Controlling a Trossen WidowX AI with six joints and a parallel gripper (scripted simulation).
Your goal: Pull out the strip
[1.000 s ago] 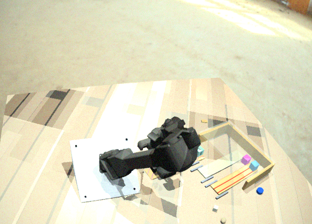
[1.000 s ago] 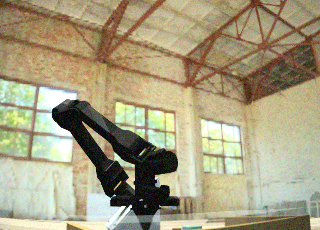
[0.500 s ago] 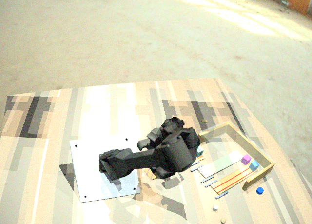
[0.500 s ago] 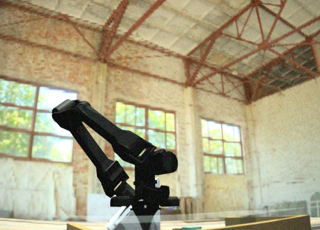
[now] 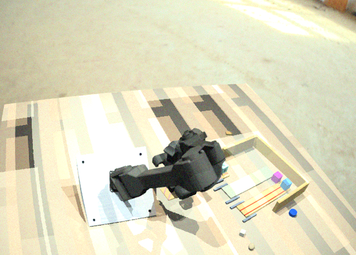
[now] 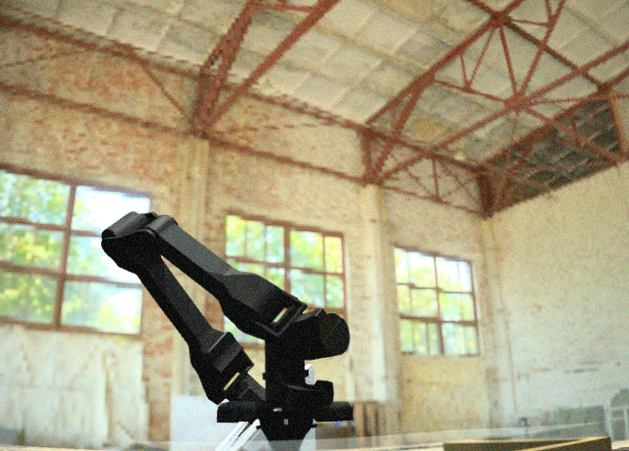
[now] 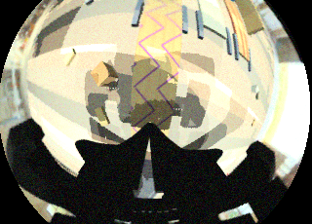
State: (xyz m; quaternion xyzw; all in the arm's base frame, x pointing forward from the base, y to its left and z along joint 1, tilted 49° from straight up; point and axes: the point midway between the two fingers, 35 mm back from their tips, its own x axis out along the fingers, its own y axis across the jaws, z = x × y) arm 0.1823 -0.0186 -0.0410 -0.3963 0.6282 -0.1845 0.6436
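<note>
Right now the labelled cube is 210 mm ahead of my gripper tip, 70 mm to the left of it and 20 mm above it.
</note>
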